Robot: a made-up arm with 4 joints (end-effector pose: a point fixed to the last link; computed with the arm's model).
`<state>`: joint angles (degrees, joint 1 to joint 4).
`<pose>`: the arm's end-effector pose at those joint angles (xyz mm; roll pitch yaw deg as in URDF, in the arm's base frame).
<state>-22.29 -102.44 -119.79 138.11</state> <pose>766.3 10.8 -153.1 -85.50 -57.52 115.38</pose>
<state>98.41 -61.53 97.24 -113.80</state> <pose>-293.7 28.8 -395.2 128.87 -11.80 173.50</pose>
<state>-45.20 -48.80 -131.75 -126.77</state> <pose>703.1 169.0 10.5 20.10 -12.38 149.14</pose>
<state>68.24 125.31 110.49 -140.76</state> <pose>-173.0 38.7 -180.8 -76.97 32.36 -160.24</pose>
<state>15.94 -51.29 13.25 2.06</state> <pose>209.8 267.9 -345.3 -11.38 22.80 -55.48</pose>
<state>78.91 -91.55 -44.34 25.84</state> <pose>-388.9 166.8 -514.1 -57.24 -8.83 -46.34</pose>
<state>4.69 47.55 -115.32 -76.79</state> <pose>230.2 43.5 -462.6 94.10 -67.59 -124.12</pose>
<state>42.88 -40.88 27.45 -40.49</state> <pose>25.7 209.3 -303.7 -87.64 52.59 -72.96</pose>
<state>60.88 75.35 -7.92 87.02</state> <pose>-298.1 -101.6 -209.4 145.79 8.73 75.81</pose>
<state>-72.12 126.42 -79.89 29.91</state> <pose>574.2 -69.4 194.6 -21.54 -11.72 171.71</pose>
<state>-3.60 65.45 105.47 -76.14</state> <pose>342.3 122.2 -127.5 117.19 75.66 -101.67</pose>
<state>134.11 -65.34 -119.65 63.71</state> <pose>-729.5 67.8 -6.6 16.53 27.17 30.36</pose>
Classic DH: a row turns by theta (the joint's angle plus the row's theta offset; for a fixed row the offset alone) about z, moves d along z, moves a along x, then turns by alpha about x. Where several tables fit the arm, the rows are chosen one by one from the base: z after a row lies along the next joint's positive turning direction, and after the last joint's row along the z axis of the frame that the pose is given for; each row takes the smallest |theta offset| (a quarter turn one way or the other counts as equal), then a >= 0, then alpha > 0; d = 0 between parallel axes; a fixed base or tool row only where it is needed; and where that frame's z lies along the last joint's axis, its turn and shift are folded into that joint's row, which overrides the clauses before.
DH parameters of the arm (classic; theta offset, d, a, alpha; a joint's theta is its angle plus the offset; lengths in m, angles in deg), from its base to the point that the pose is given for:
base (fixed): 0 0.0822 0 -90
joint 1: 0 0.0398 0.3747 90
joint 2: 0 -0.3549 -0.0588 -90
joint 3: -90 0.1562 0.0358 -90
joint 4: 90 -0.1502 0.0594 90
tool (fixed): 90 -0.0676 0 0

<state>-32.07 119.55 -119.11 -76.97</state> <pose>561.8 -45.3 -184.5 171.37 -60.20 -121.62</pose>
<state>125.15 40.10 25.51 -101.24</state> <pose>-271.0 22.0 33.3 45.03 18.45 142.21</pose>
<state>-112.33 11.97 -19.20 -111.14</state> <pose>228.4 102.4 303.0 85.15 -46.85 163.36</pose>
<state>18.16 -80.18 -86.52 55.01</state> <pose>361.3 86.2 -570.9 -15.16 -70.95 -10.56</pose>
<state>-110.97 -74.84 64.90 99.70</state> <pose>6.8 228.9 689.6 -174.70 -25.32 -26.93</pose>
